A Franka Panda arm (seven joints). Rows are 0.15 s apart.
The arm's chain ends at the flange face. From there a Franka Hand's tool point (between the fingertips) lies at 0.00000 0.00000 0.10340 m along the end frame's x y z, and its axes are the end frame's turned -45 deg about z.
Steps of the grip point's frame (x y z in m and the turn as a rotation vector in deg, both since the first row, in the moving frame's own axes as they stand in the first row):
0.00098, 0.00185, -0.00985, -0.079, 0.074, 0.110
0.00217, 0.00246, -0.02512, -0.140, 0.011, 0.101
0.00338, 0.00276, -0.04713, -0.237, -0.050, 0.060
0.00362, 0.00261, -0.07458, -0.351, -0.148, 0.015
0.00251, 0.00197, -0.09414, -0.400, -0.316, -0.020
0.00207, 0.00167, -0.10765, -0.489, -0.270, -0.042
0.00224, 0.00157, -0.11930, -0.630, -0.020, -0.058
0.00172, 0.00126, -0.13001, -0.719, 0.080, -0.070
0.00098, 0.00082, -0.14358, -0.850, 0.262, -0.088
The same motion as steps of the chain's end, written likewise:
0.00181, 0.00061, -0.00985, -0.004, 0.108, 0.110
0.00308, 0.00004, -0.02512, -0.091, 0.107, 0.101
0.00410, -0.00080, -0.04713, -0.203, 0.132, 0.060
0.00415, -0.00135, -0.07458, -0.353, 0.144, 0.015
0.00306, -0.00130, -0.09414, -0.506, 0.059, -0.020
0.00236, -0.00125, -0.10765, -0.537, 0.155, -0.042
0.00192, -0.00130, -0.11929, -0.460, 0.431, -0.058
0.00109, -0.00114, -0.13000, -0.452, 0.565, -0.070
-0.00015, -0.00086, -0.14357, -0.416, 0.786, -0.088

